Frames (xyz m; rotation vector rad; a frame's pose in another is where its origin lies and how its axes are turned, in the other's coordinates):
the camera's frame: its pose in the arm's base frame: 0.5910 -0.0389 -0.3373 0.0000 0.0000 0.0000
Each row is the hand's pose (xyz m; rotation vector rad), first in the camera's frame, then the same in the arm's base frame.
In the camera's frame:
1: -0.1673 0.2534 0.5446 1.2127 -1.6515 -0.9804
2: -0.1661 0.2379 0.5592 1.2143 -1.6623 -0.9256
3: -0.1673 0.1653 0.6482 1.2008 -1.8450 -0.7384
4: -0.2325 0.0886 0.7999 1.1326 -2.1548 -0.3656
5: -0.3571 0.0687 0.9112 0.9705 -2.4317 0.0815
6: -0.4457 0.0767 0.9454 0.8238 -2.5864 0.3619
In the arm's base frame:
1: 0.4237 0.2145 0.2073 1.2127 -1.6515 -0.9804
2: 0.4249 0.1990 0.2219 1.2143 -1.6623 -0.9256
3: 0.4237 0.1264 0.3109 1.2008 -1.8450 -0.7384
4: 0.3585 0.0497 0.4626 1.1326 -2.1548 -0.3656
5: 0.2339 0.0298 0.5739 0.9705 -2.4317 0.0815
6: 0.1453 0.0378 0.6081 0.8238 -2.5864 0.3619

